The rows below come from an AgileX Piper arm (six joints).
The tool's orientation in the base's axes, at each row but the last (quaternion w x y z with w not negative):
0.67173, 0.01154, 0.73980, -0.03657
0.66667, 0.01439, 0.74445, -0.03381
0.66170, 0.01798, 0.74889, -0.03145
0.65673, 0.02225, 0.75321, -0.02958
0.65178, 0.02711, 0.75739, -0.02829
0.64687, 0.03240, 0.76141, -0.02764
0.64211, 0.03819, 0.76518, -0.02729
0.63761, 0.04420, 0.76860, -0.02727
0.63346, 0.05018, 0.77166, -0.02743
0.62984, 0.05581, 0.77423, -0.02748
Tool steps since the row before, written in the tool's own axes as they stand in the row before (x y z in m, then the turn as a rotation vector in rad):
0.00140, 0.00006, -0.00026, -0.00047, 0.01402, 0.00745
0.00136, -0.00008, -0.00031, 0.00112, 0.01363, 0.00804
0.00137, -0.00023, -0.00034, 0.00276, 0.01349, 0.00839
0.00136, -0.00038, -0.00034, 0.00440, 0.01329, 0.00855
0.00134, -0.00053, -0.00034, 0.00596, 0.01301, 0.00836
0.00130, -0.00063, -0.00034, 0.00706, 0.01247, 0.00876
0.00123, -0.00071, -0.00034, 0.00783, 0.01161, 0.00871
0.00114, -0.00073, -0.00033, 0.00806, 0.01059, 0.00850
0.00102, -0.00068, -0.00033, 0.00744, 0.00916, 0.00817
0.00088, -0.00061, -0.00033, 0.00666, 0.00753, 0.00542
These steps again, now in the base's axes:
-0.00039, 0.00003, -0.00137, 0.00837, 0.01348, -0.00078
-0.00046, -0.00009, -0.00132, 0.00876, 0.01301, -0.00241
-0.00052, -0.00023, -0.00131, 0.00889, 0.01282, -0.00408
-0.00055, -0.00036, -0.00130, 0.00881, 0.01260, -0.00572
-0.00058, -0.00050, -0.00127, 0.00837, 0.01234, -0.00723
-0.00060, -0.00058, -0.00123, 0.00854, 0.01178, -0.00838
-0.00061, -0.00065, -0.00116, 0.00828, 0.01095, -0.00914
-0.00061, -0.00066, -0.00107, 0.00792, 0.00996, -0.00934
-0.00059, -0.00060, -0.00095, 0.00756, 0.00855, -0.00870
-0.00057, -0.00052, -0.00081, 0.00485, 0.00721, -0.00742

